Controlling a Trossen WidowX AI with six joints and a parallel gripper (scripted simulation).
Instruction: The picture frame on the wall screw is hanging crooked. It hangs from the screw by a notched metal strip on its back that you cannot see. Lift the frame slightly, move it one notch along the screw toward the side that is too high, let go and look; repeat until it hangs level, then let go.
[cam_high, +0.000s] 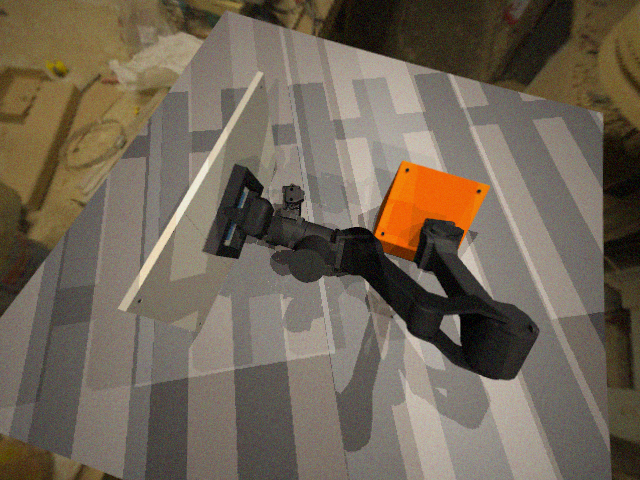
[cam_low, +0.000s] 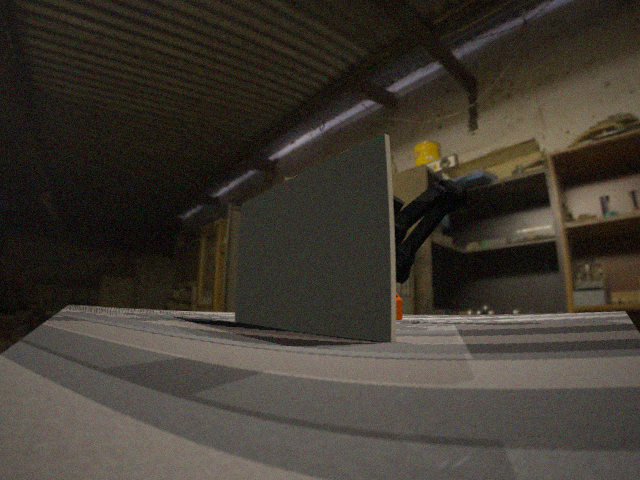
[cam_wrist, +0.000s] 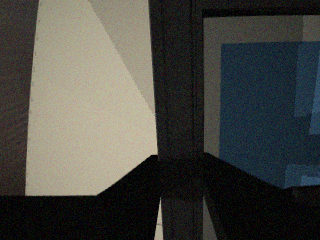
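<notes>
My gripper tip is now 2 cm to the left of the picture frame and 5 cm above it. Round my gripper tip: grey wall panel (2 cm ahead, 2 cm to the right, 6 cm below).
</notes>
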